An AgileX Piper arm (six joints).
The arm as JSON. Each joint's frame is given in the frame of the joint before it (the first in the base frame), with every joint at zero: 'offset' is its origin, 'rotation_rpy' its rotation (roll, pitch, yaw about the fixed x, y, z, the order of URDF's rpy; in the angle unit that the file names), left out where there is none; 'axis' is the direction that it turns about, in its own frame. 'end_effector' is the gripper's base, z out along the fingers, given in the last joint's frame.
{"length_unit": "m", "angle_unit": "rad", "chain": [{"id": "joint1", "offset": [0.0, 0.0, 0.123], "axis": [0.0, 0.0, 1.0]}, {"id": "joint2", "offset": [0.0, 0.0, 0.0], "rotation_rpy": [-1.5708, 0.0, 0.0], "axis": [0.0, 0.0, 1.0]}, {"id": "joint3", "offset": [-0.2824, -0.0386, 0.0], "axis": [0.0, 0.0, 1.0]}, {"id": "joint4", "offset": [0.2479, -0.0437, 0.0], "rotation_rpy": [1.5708, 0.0, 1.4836], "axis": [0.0, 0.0, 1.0]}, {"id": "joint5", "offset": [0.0, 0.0, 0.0], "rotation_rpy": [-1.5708, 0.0, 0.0], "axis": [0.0, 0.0, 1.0]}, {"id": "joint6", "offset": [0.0, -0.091, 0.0], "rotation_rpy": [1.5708, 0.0, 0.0], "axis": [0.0, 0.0, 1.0]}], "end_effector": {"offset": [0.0, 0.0, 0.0]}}
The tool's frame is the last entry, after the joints.
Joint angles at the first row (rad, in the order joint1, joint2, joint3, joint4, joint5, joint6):
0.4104 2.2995 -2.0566 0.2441 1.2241 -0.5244
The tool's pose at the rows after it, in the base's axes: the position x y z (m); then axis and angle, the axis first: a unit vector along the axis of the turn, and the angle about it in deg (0 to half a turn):
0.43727, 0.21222, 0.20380, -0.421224, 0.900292, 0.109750, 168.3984
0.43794, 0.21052, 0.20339, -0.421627, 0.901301, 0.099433, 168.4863
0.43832, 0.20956, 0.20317, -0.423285, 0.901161, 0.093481, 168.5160
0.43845, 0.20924, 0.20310, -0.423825, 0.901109, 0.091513, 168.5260
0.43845, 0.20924, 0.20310, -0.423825, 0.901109, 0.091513, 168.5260
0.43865, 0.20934, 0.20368, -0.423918, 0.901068, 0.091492, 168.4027
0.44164, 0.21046, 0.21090, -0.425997, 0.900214, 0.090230, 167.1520
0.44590, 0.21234, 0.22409, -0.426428, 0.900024, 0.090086, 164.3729
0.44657, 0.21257, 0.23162, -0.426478, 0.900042, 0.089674, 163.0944
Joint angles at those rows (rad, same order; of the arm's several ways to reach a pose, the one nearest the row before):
0.4104 2.2995 -2.0566 0.2375 1.2241 -0.5244
0.4104 2.2995 -2.0566 0.2156 1.2241 -0.5187
0.4104 2.2995 -2.0566 0.2033 1.2241 -0.5188
0.4104 2.2995 -2.0566 0.1993 1.2241 -0.5188
0.4104 2.2995 -2.0566 0.1993 1.2241 -0.5188
0.4104 2.2995 -2.0588 0.1992 1.2241 -0.5188
0.4104 2.3043 -2.0949 0.1967 1.2335 -0.5188
0.4104 2.3058 -2.1459 0.1969 1.2338 -0.5151
0.4104 2.2999 -2.1626 0.1962 1.2338 -0.5128

